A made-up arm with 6 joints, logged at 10 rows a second.
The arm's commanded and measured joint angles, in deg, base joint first. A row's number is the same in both.
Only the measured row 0 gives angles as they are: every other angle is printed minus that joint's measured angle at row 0.
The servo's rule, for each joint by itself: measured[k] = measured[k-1] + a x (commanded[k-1-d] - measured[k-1]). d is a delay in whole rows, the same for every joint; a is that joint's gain. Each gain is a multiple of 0.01, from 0.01 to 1. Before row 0 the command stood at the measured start. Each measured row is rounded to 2 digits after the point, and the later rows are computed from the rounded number. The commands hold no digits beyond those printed.
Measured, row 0: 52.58, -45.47, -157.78, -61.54, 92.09, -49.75
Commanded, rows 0 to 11: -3.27, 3.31, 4.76, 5.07, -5.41, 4.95; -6.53, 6.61, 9.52, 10.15, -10.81, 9.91; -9.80, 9.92, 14.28, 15.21, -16.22, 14.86; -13.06, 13.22, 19.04, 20.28, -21.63, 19.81; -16.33, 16.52, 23.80, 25.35, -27.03, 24.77; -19.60, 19.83, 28.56, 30.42, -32.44, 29.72; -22.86, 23.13, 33.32, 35.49, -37.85, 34.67; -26.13, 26.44, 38.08, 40.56, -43.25, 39.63; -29.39, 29.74, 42.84, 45.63, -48.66, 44.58; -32.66, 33.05, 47.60, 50.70, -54.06, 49.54; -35.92, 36.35, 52.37, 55.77, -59.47, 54.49; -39.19, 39.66, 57.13, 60.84, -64.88, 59.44
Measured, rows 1 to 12: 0.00, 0.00, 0.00, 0.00, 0.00, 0.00; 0.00, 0.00, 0.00, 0.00, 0.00, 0.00; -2.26, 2.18, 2.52, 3.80, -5.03, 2.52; -5.21, 5.10, 6.23, 8.56, -10.41, 6.29; -8.38, 8.28, 10.50, 13.55, -15.81, 10.66; -11.61, 11.54, 15.03, 18.60, -21.22, 15.33; -14.87, 14.83, 19.68, 23.66, -26.62, 20.14; -18.13, 18.13, 24.39, 28.73, -32.03, 25.03; -21.39, 21.43, 29.12, 33.80, -37.44, 29.95; -24.66, 24.74, 33.87, 38.87, -42.84, 34.89; -27.92, 28.04, 38.62, 43.94, -48.25, 39.83; -31.19, 31.35, 43.38, 49.01, -53.65, 44.78
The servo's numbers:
d 2
a 0.69 0.66 0.53 0.75 0.93 0.51

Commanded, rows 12 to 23: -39.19, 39.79, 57.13, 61.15, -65.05, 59.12; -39.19, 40.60, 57.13, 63.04, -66.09, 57.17; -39.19, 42.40, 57.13, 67.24, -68.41, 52.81; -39.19, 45.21, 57.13, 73.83, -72.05, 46.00; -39.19, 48.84, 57.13, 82.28, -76.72, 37.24; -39.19, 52.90, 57.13, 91.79, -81.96, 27.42; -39.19, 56.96, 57.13, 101.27, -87.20, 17.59; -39.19, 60.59, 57.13, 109.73, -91.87, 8.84; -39.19, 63.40, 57.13, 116.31, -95.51, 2.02; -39.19, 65.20, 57.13, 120.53, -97.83, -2.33; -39.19, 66.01, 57.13, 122.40, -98.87, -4.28; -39.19, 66.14, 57.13, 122.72, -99.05, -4.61
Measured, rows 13 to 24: -34.45, 34.65, 48.14, 54.08, -59.06, 49.73; -37.72, 37.96, 52.90, 59.15, -64.47, 54.68; -38.73, 39.17, 55.14, 60.65, -65.01, 56.94; -39.05, 40.11, 56.19, 62.44, -66.01, 57.06; -39.15, 41.62, 56.69, 66.04, -68.24, 54.89; -39.18, 43.99, 56.92, 71.88, -71.78, 50.36; -39.19, 47.19, 57.03, 79.68, -76.37, 43.67; -39.19, 50.96, 57.08, 88.76, -81.57, 35.38; -39.19, 54.92, 57.11, 98.14, -86.81, 26.31; -39.19, 58.66, 57.12, 106.83, -91.52, 17.40; -39.19, 61.79, 57.13, 113.94, -95.23, 9.56; -39.19, 64.04, 57.13, 118.88, -97.65, 3.50
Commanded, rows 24 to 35: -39.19, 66.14, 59.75, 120.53, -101.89, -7.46; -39.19, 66.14, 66.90, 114.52, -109.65, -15.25; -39.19, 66.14, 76.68, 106.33, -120.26, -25.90; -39.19, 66.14, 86.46, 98.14, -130.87, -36.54; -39.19, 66.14, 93.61, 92.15, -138.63, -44.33; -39.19, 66.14, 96.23, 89.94, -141.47, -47.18; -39.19, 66.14, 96.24, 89.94, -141.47, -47.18; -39.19, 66.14, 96.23, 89.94, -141.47, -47.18; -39.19, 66.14, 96.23, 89.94, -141.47, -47.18; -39.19, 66.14, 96.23, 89.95, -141.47, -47.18; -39.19, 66.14, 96.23, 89.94, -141.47, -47.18; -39.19, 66.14, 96.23, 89.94, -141.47, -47.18
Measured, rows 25 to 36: -39.19, 65.34, 57.13, 121.52, -98.78, -0.47; -39.19, 65.87, 57.13, 122.42, -99.03, -2.58; -39.19, 66.05, 58.52, 121.00, -101.69, -5.07; -39.19, 66.11, 62.96, 116.14, -109.09, -10.26; -39.19, 66.13, 70.23, 108.78, -119.48, -18.24; -39.19, 66.14, 78.83, 100.80, -130.07, -27.57; -39.19, 66.14, 86.66, 94.31, -138.03, -36.12; -39.19, 66.14, 91.73, 91.03, -141.23, -41.76; -39.19, 66.14, 94.12, 90.21, -141.45, -44.52; -39.19, 66.14, 95.24, 90.01, -141.47, -45.88; -39.19, 66.14, 95.76, 89.96, -141.47, -46.54; -39.19, 66.14, 96.01, 89.95, -141.47, -46.87
